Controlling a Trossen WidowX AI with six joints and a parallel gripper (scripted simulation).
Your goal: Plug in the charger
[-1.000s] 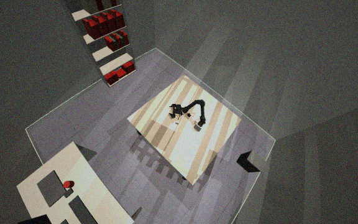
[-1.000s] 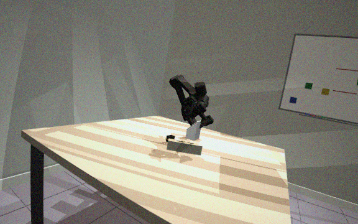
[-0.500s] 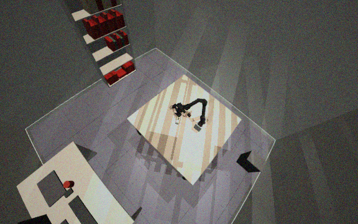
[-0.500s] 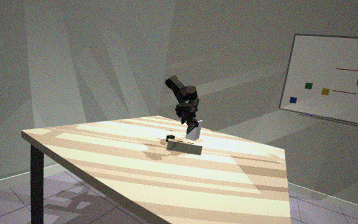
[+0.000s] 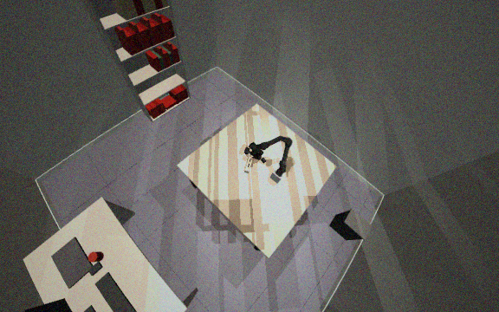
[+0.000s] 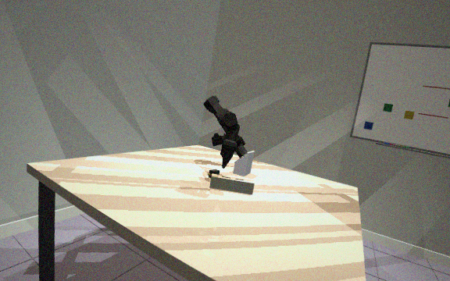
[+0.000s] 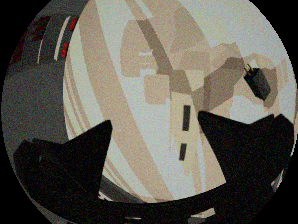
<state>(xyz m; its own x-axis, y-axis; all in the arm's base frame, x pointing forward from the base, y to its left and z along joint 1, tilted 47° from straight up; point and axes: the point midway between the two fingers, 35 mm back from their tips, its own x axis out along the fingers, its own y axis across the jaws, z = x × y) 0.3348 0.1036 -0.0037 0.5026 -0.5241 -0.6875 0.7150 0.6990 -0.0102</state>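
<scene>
The dark two-prong charger is 130 mm to the right of my gripper tip, 110 mm behind it and 90 mm below it.
</scene>
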